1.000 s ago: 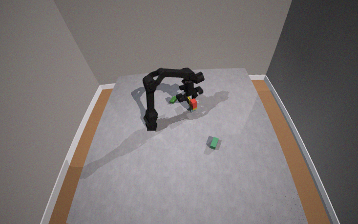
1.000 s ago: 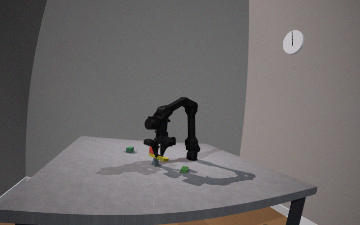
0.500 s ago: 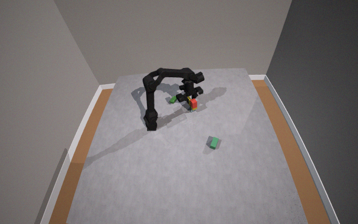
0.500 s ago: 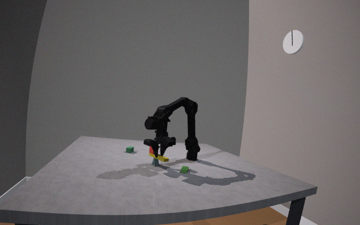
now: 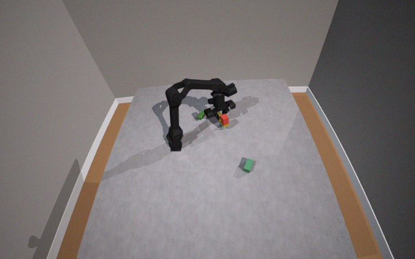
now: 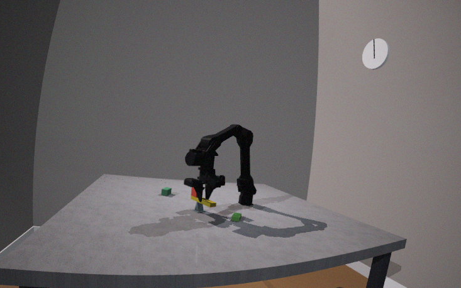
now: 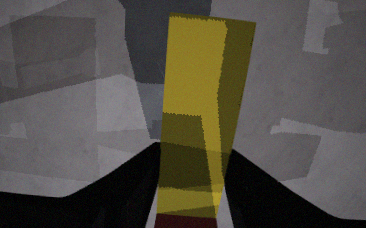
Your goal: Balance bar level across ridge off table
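Now: gripper tip 30 mm to the left of the yellow bar, 20 mm below it and 10 mm short of it. From my gripper tip the other things lie so: bright green block: 130 mm behind, 80 mm to the left, 40 mm below; then darker green block: 320 mm to the right, 140 mm ahead, 40 mm below.
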